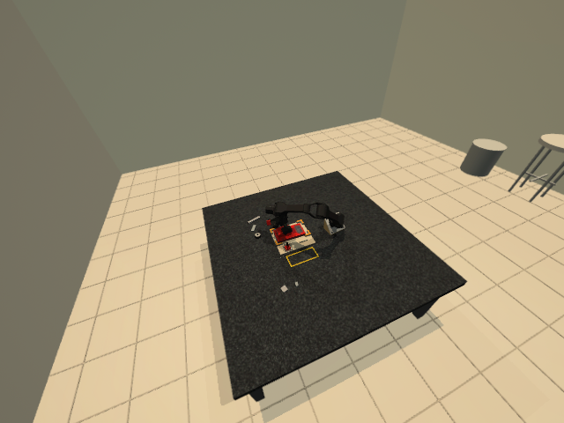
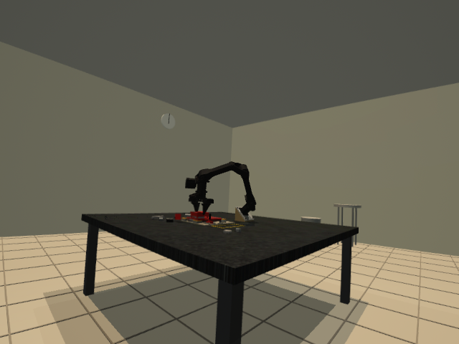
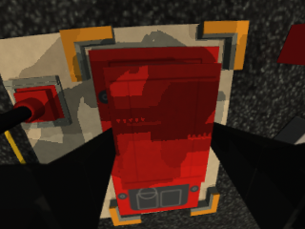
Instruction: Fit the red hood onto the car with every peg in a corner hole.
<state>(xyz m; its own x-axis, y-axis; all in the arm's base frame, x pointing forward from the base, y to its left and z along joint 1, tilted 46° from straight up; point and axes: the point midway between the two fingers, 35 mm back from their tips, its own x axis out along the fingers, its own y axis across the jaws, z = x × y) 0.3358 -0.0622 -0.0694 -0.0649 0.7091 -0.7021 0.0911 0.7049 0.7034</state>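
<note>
Now: the beige jig 4 cm behind my gripper tip, 2 cm to the left of it and 4 cm below it. From my gripper tip the other things lie so: red hood right at my gripper tip; then wheel 17 cm ahead, 8 cm to the right, 4 cm below.
</note>
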